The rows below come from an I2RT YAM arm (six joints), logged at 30 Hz.
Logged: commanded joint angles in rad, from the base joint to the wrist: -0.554, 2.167, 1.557, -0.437, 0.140, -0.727; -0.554, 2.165, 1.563, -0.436, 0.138, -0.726; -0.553, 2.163, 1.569, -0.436, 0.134, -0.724; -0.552, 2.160, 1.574, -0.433, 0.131, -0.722; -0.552, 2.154, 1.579, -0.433, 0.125, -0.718; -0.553, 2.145, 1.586, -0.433, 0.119, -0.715; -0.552, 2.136, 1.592, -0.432, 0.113, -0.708; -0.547, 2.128, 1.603, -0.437, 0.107, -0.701; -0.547, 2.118, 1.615, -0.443, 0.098, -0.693; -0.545, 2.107, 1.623, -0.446, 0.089, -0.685; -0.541, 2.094, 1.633, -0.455, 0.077, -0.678; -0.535, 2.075, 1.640, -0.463, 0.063, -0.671; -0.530, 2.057, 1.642, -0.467, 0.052, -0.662; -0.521, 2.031, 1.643, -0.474, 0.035, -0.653; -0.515, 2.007, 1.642, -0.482, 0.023, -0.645; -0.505, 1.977, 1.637, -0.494, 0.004, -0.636; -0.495, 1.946, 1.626, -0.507, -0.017, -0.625
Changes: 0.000, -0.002, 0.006, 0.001, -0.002, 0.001; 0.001, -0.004, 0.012, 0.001, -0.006, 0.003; 0.002, -0.007, 0.017, 0.004, -0.009, 0.005; 0.002, -0.013, 0.022, 0.004, -0.015, 0.009; 0.001, -0.022, 0.029, 0.004, -0.021, 0.012; 0.002, -0.031, 0.035, 0.005, -0.027, 0.019; 0.007, -0.039, 0.046, 0.000, -0.033, 0.026; 0.007, -0.049, 0.058, -0.006, -0.042, 0.034; 0.009, -0.060, 0.066, -0.009, -0.051, 0.042; 0.013, -0.073, 0.076, -0.018, -0.063, 0.049; 0.019, -0.092, 0.083, -0.026, -0.077, 0.056; 0.024, -0.110, 0.085, -0.030, -0.088, 0.065; 0.033, -0.136, 0.086, -0.037, -0.105, 0.074; 0.039, -0.160, 0.085, -0.045, -0.117, 0.082; 0.049, -0.190, 0.080, -0.057, -0.136, 0.091; 0.059, -0.221, 0.069, -0.070, -0.157, 0.102
